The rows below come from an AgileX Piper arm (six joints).
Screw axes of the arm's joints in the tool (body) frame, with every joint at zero. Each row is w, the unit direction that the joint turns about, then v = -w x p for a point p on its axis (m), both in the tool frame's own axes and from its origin. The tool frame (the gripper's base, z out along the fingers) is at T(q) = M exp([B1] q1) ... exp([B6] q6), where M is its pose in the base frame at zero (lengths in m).
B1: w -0.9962 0 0.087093 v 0 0.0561 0
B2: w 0 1 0 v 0.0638 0 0.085
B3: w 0 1 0 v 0.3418 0 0.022
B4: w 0 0 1 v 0 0 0
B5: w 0 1 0 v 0.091 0 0
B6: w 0 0 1 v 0 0 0
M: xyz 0.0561 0 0.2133 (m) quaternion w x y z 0.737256 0 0.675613 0
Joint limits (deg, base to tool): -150..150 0..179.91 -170..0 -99.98..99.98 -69.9..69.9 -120..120
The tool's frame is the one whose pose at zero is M.
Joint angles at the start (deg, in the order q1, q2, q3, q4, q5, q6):
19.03, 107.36, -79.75, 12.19, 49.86, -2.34
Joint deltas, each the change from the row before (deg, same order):
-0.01, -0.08, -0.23, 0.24, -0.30, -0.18
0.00, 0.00, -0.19, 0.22, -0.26, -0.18
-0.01, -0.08, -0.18, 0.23, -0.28, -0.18
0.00, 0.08, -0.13, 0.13, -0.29, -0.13
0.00, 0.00, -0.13, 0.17, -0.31, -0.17
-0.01, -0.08, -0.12, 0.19, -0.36, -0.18
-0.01, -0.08, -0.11, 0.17, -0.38, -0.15
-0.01, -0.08, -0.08, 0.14, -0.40, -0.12
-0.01, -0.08, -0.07, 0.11, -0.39, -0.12
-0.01, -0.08, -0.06, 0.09, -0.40, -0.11
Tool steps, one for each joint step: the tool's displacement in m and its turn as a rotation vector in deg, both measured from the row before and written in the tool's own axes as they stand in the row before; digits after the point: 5 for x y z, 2 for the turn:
-0.00146, 0.00052, -0.00138, -0.20, -0.61, -0.07
-0.00120, 0.00043, -0.00067, -0.17, -0.45, -0.07
-0.00124, 0.00046, -0.00120, -0.18, -0.55, -0.06
-0.00096, 0.00016, 0.00010, -0.09, -0.34, -0.05
-0.00104, 0.00031, -0.00045, -0.12, -0.44, -0.08
-0.00114, 0.00035, -0.00099, -0.14, -0.57, -0.08
-0.00114, 0.00031, -0.00095, -0.12, -0.58, -0.06
-0.00105, 0.00024, -0.00085, -0.09, -0.56, -0.04
-0.00099, 0.00020, -0.00081, -0.07, -0.54, -0.06
-0.00097, 0.00016, -0.00078, -0.05, -0.54, -0.06

